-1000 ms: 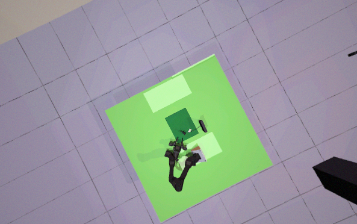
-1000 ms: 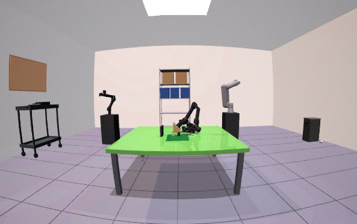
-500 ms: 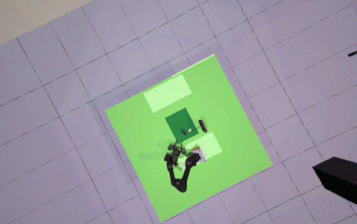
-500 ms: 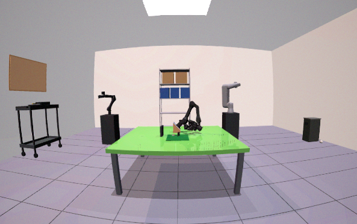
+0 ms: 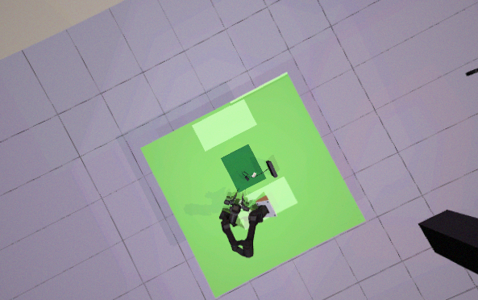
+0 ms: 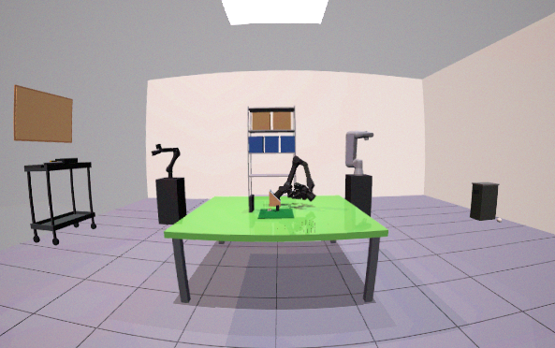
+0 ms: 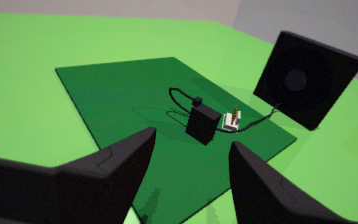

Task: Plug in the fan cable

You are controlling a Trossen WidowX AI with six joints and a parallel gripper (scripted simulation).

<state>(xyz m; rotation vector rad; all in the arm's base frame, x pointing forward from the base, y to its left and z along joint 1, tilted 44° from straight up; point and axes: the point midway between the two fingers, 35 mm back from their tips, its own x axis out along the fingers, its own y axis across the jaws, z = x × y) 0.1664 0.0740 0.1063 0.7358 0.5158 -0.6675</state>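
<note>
My gripper tip is now 90 mm to the left of the dark fan plug, 70 mm above it and 60 mm short of it. From my gripper tip the other things lie so: dark green board (150 mm ahead, 110 mm to the right, 110 mm below); then white four-pin header (160 mm to the right, 90 mm below, 60 mm ahead); then fan (290 mm to the right, 50 mm ahead, 30 mm below).
</note>
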